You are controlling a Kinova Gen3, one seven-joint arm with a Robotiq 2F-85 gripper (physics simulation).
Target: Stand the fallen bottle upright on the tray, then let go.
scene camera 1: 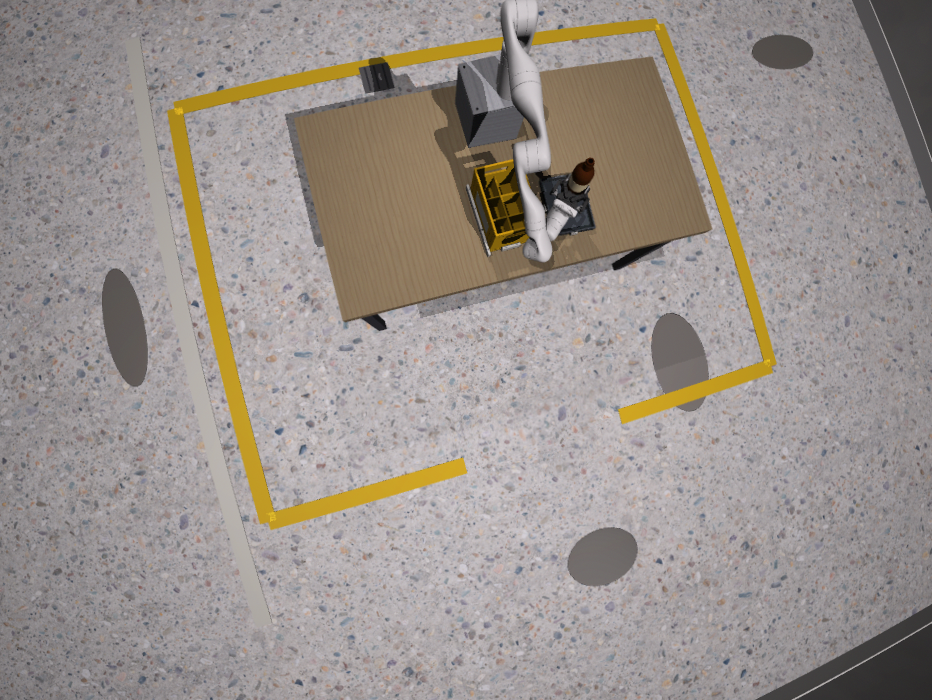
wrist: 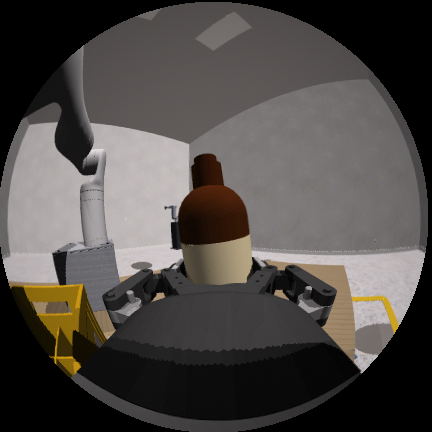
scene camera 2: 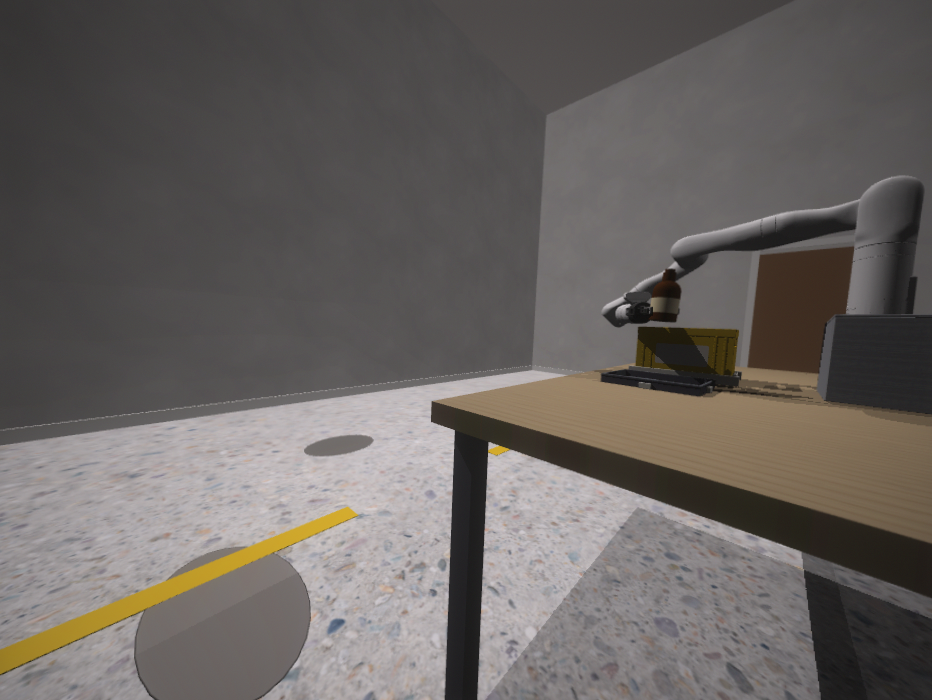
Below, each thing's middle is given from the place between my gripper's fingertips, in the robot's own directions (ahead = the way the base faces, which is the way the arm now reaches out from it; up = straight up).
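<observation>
With the brown bottle (scene camera 2: 666, 294) as the reference, my gripper is now 10 mm to the left of it and 50 mm below it.
</observation>
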